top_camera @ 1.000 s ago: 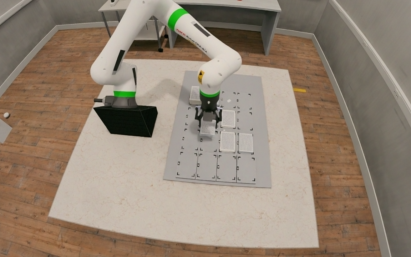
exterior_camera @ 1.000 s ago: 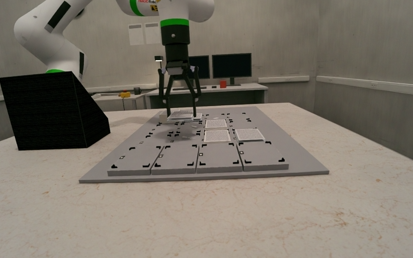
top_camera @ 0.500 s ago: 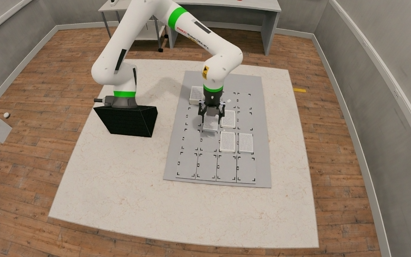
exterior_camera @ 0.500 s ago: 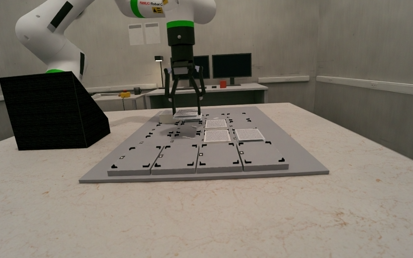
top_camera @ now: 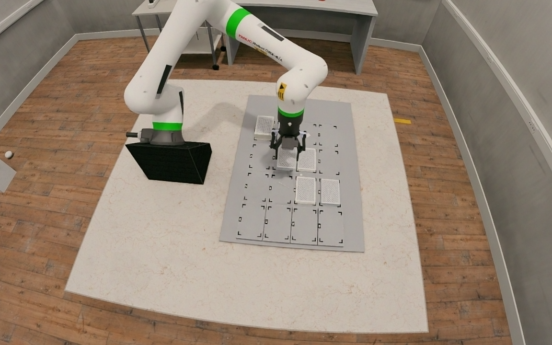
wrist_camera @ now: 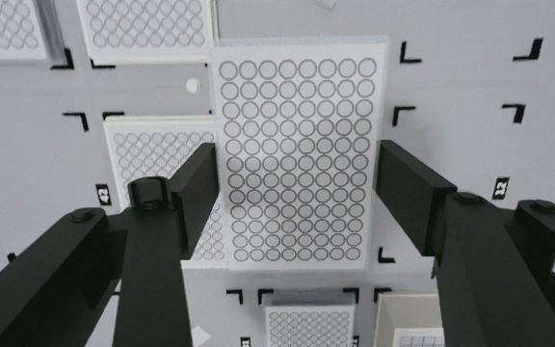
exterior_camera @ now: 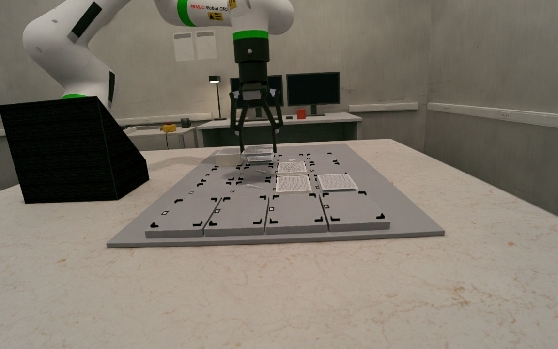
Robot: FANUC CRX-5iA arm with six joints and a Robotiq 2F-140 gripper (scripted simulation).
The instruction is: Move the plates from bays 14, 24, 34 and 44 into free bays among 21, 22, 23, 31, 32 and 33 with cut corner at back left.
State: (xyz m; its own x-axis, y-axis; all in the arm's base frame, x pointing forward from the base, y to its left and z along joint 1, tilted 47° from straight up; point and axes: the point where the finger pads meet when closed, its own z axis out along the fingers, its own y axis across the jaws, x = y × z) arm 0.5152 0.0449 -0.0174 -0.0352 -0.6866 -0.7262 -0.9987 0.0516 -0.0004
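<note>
Now: hand 200 mm to the right of the white square, 100 mm short of it and 100 mm above it. The rest, counted from my hand: white peg: 100 mm below, 70 mm ahead, 40 mm to the right; white deep-well block: 210 mm to the left, 120 mm behind, 80 mm below; white stray piece: 90 mm below, 50 mm to the left.
</note>
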